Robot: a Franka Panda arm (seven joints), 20 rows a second.
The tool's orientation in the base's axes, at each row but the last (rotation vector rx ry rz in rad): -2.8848 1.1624 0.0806; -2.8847 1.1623 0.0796; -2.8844 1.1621 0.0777; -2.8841 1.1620 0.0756; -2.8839 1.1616 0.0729; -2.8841 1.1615 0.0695; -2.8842 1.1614 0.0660; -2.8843 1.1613 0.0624; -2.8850 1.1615 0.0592; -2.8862 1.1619 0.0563; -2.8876 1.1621 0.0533; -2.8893 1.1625 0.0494; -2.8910 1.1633 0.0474
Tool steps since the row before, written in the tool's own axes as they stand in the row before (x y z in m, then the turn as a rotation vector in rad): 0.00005 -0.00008 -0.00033 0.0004 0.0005 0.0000; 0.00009 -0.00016 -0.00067 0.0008 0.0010 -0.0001; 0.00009 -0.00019 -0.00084 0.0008 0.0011 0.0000; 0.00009 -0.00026 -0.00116 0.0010 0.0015 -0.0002; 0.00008 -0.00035 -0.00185 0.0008 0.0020 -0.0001; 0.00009 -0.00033 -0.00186 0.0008 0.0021 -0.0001; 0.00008 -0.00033 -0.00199 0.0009 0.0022 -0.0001; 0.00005 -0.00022 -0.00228 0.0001 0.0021 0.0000; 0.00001 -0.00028 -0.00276 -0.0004 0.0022 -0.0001; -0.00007 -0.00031 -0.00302 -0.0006 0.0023 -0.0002; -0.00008 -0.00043 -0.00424 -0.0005 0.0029 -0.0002; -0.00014 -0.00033 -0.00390 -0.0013 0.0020 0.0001; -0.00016 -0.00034 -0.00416 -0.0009 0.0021 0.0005
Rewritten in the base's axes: 0.00010 0.00001 0.00033 -0.0001 -0.0006 0.0000; 0.00020 0.00002 0.00066 -0.0001 -0.0013 0.0000; 0.00023 0.00003 0.00084 -0.0002 -0.0013 -0.0001; 0.00028 0.00007 0.00116 -0.0003 -0.0018 0.0001; 0.00036 0.00011 0.00185 -0.0008 -0.0020 0.0000; 0.00035 0.00009 0.00186 -0.0009 -0.0021 0.0000; 0.00034 0.00009 0.00199 -0.0009 -0.0022 0.0000; 0.00025 0.00002 0.00228 -0.0014 -0.0016 0.0000; 0.00027 0.00008 0.00276 -0.0018 -0.0013 0.0001; 0.00023 0.00015 0.00302 -0.0020 -0.0013 0.0002; 0.00033 0.00020 0.00425 -0.0024 -0.0018 0.0002; 0.00020 0.00019 0.00391 -0.0023 -0.0005 -0.0001; 0.00020 0.00021 0.00417 -0.0021 -0.0009 -0.0005
